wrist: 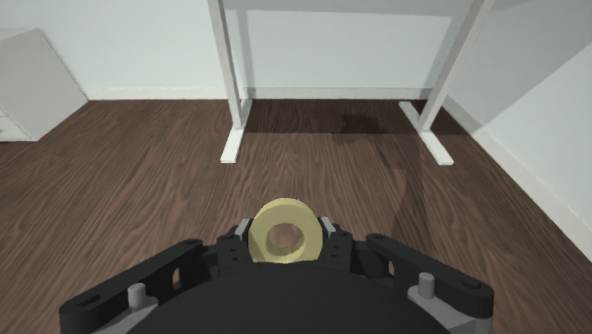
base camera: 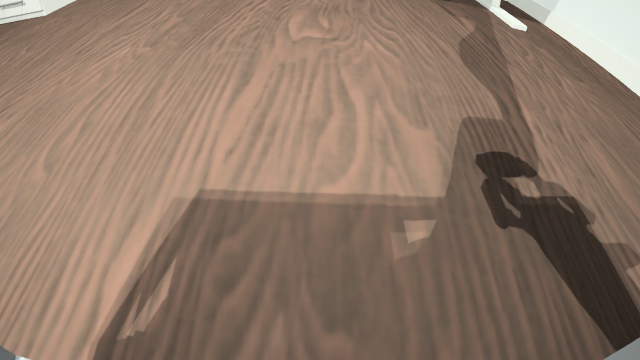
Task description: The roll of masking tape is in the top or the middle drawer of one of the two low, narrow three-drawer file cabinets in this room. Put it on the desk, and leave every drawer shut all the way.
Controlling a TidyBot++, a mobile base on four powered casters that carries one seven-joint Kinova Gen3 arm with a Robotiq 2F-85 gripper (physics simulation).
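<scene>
The roll of masking tape (wrist: 285,212) is a pale yellow ring, held with its hole facing the wrist camera. My gripper (wrist: 285,230) is shut on it, one finger pad on each side, above the floor. The desk (wrist: 227,65) stands ahead against the wall, with white legs and long feet; its top surface does not show. One desk foot (base camera: 510,19) shows at the top right of the base view. A white file cabinet (wrist: 47,85) (base camera: 25,11) stands at the left; little of its drawer front shows. I cannot tell whether all its drawers are shut. The second cabinet is not seen.
The brown wood floor (base camera: 300,125) (wrist: 165,175) lies between me and the desk. A white side wall (wrist: 555,135) (base camera: 600,30) runs along the right, close to the right desk foot (wrist: 432,142). The arm and base cast dark shadows on the floor.
</scene>
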